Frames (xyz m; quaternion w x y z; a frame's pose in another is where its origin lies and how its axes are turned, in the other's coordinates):
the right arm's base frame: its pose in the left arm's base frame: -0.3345 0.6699 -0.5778 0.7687 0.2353 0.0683 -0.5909
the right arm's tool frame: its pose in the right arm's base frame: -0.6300 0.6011 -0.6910 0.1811 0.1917 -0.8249 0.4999
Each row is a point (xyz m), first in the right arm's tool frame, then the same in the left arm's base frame.
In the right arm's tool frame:
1: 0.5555 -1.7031 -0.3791
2: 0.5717 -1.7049 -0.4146
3: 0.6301 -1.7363 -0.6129
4: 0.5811 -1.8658 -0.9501
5: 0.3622 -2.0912 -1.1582
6: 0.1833 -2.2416 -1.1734
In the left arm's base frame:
1: -0.4476 0.4327 0.4543
2: -0.4275 0.4353 0.4877
3: -0.3086 0.4156 0.6585
4: -0.0671 0.2414 0.8688
5: 0.1131 -0.0865 0.9137
6: 0.1501 -0.3078 0.8465

